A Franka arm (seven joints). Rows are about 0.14 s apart.
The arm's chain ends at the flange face. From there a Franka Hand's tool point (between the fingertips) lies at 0.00 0.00 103.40 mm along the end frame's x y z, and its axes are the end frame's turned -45 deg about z.
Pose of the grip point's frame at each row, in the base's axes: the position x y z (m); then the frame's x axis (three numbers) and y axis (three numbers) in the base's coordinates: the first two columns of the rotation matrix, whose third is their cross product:
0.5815 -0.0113 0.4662 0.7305 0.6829 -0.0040 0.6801 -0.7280 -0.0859
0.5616 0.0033 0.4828 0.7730 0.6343 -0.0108 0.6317 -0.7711 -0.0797
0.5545 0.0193 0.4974 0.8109 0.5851 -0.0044 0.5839 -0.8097 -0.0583
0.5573 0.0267 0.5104 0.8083 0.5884 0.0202 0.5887 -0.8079 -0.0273
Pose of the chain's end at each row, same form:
0.5879 -0.0175 0.5692 0.9974 -0.0319 -0.0636 -0.0356 -0.9977 -0.0579
0.5677 -0.0024 0.5859 0.9933 -0.0967 -0.0640 -0.0999 -0.9938 -0.0487
0.5584 0.0147 0.6006 0.9863 -0.1588 -0.0443 -0.1605 -0.9863 -0.0381
0.5573 0.0232 0.6137 0.9878 -0.1552 -0.0050 -0.1553 -0.9873 -0.0336

